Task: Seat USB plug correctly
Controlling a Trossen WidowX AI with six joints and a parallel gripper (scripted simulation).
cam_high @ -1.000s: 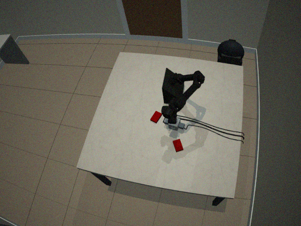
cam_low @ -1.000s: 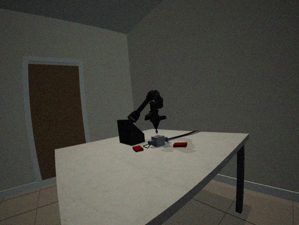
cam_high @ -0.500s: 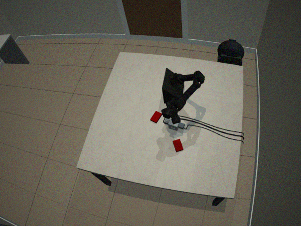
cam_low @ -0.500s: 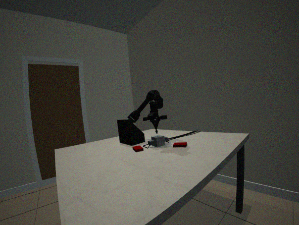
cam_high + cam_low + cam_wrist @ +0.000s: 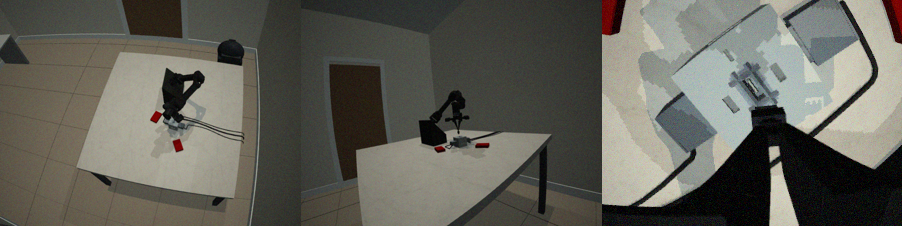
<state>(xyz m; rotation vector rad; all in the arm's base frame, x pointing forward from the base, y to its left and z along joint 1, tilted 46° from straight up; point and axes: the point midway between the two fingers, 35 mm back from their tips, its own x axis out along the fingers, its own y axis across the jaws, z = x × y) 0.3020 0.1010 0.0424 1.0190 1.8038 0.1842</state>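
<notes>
My gripper tip is 2 cm above the dark USB plug. Also, from my gripper tip: USB socket 7 cm below.
</notes>
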